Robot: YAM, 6 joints.
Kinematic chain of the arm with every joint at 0, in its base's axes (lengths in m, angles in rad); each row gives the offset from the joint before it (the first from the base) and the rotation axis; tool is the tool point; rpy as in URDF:
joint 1: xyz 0 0 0.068 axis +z
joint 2: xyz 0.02 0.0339 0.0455 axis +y
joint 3: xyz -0.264 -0.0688 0 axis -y
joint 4: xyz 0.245 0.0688 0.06 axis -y
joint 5: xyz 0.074 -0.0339 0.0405 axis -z
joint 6: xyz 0.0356 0 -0.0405 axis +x
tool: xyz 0 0 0 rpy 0 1.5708 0
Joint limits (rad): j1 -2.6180..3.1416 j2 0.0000..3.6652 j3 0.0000..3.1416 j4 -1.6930..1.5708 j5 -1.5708..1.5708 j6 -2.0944..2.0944
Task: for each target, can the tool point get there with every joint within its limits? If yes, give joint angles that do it. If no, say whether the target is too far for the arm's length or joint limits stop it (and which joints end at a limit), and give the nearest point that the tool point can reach.
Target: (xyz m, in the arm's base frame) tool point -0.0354 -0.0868 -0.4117
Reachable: no: joint limits stop it (at a limit: joint 2) | nearest point -0.0438 -0.1074 -0.3552 | short by 0.061 m
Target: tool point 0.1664 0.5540 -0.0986
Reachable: yes | joints 1.2812 3.1508 2.2626 0.3369 0.0354 0.0756
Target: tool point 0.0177 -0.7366 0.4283
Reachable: no: too far | nearest point 0.0142 -0.5928 0.3651 | short by 0.157 m
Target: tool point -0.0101 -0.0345 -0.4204
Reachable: no: joint limits stop it (at a limit: joint 2) | nearest point -0.0223 -0.0762 -0.3383 | short by 0.093 m
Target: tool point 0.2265 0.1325 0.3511
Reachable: yes | joints 0.4622 1.1935 0.7288 0.9435 -0.5157 -1.6361
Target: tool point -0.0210 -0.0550 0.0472
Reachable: yes | joints -1.3838 2.3991 0.2958 -1.0031 1.0488 1.0076
